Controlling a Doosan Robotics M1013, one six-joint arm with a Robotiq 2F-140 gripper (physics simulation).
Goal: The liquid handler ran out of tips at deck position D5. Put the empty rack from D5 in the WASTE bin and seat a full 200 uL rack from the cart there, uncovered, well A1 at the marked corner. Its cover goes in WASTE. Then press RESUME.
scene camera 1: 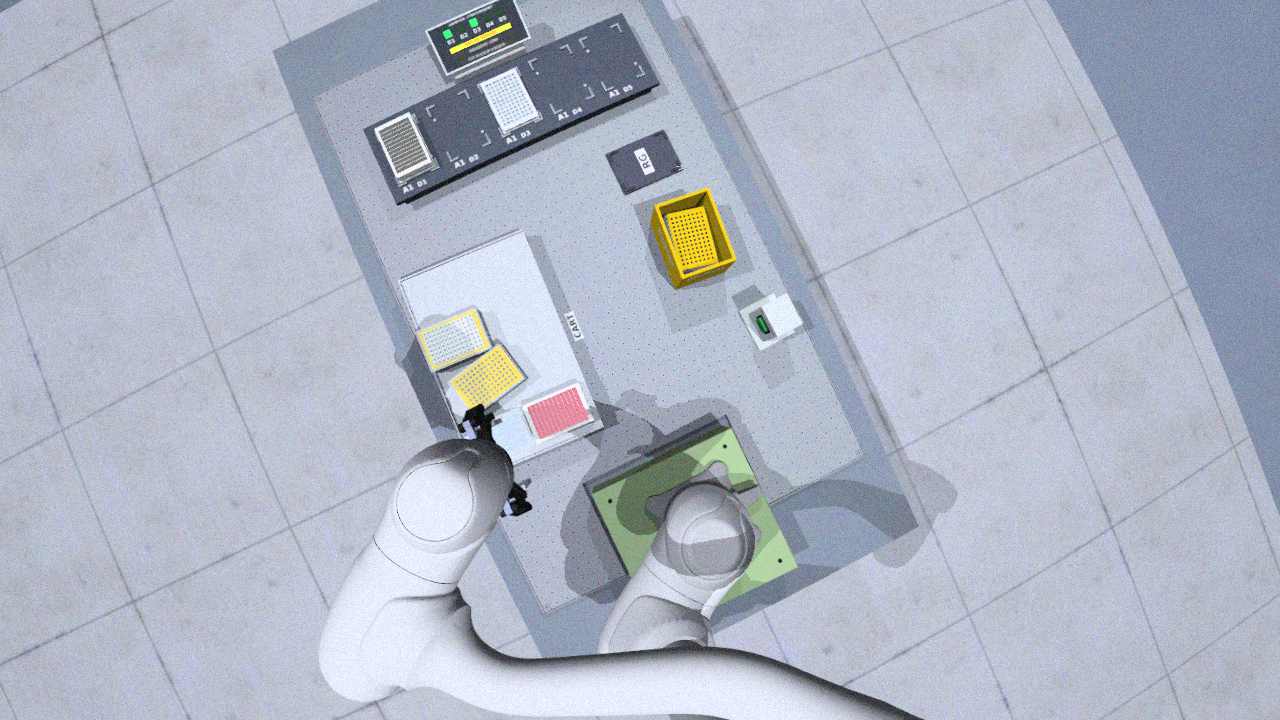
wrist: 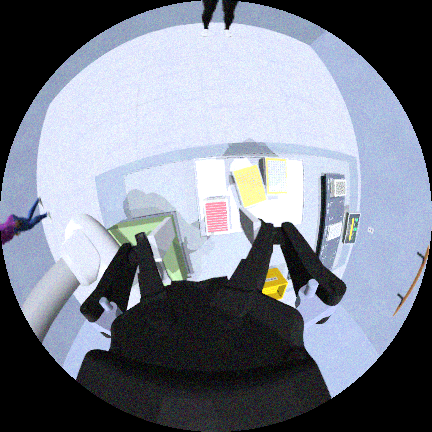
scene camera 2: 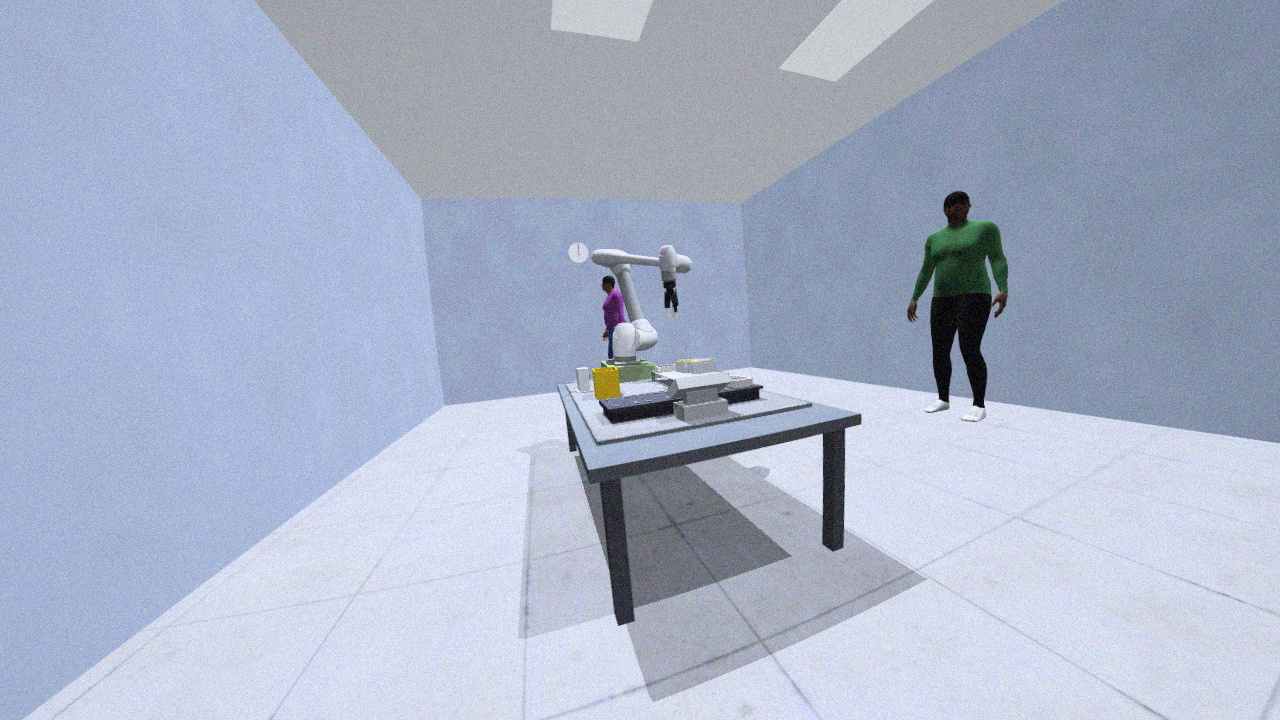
Labels:
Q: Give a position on a white box with green button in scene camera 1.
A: At 769,320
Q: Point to a cart tray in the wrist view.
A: At 287,207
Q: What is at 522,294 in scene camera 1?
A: A cart tray.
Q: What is the gripper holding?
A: Nothing.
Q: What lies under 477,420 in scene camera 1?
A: The gripper.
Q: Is the gripper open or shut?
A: Open.

